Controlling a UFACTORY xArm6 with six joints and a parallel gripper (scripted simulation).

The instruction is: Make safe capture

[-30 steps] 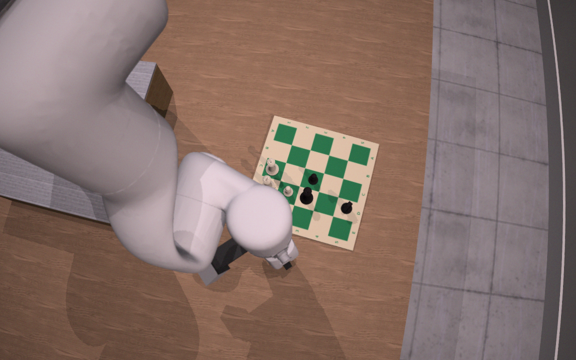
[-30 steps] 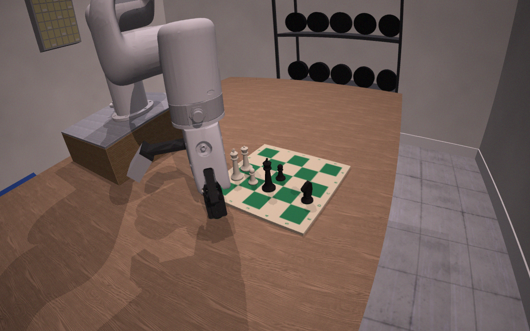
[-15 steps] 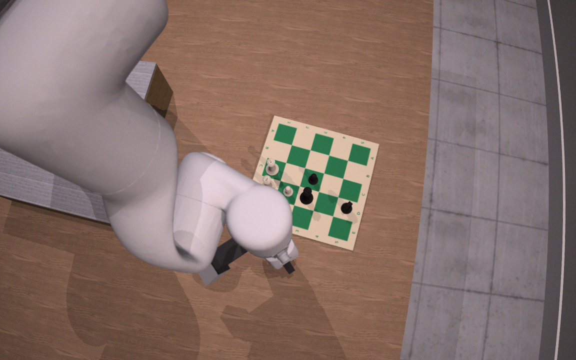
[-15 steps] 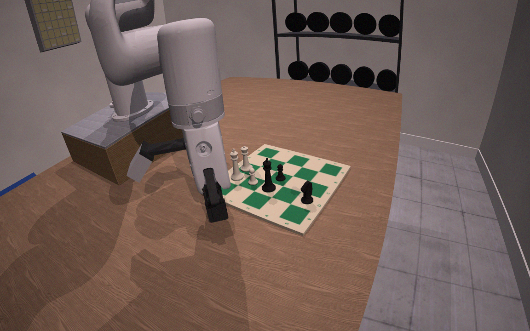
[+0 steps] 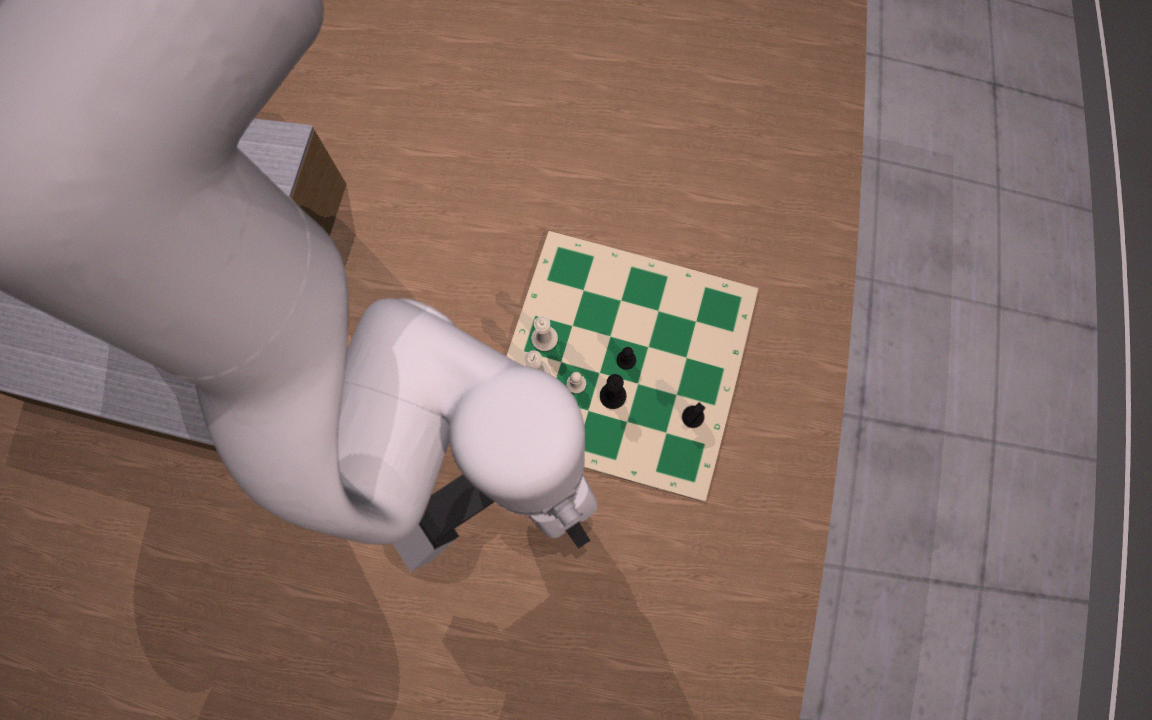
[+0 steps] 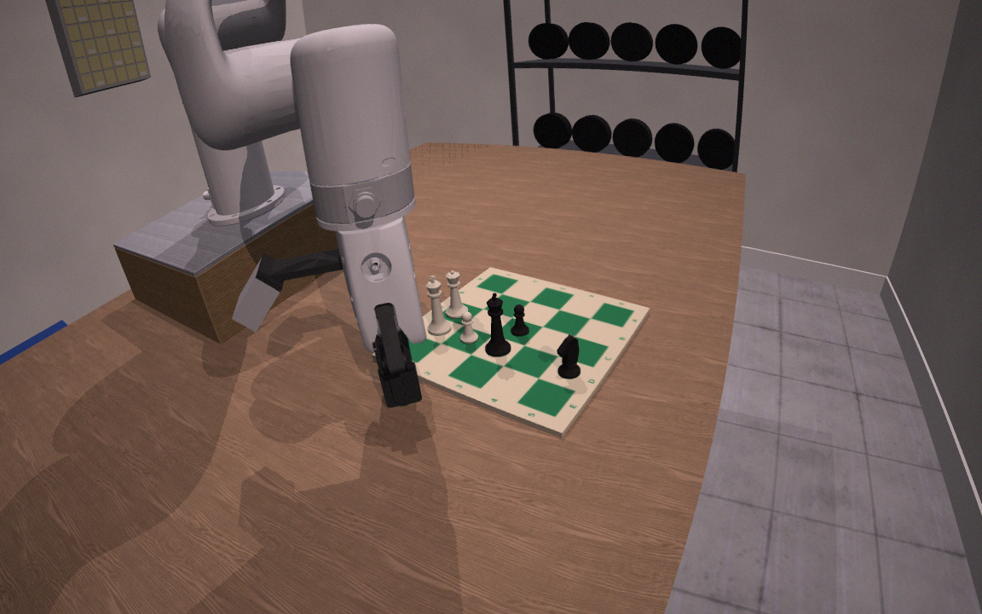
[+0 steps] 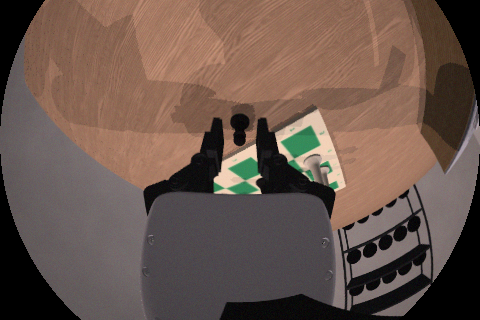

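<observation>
The white king lies 110 mm to the left of my hand and 10 mm behind it. The rest, counted from my hand: white pawn 100 mm to the left, 20 mm ahead, 10 mm below; then cream chessboard 130 mm to the left, 70 mm ahead, 30 mm below; then tall black piece 90 mm to the left, 60 mm ahead.
</observation>
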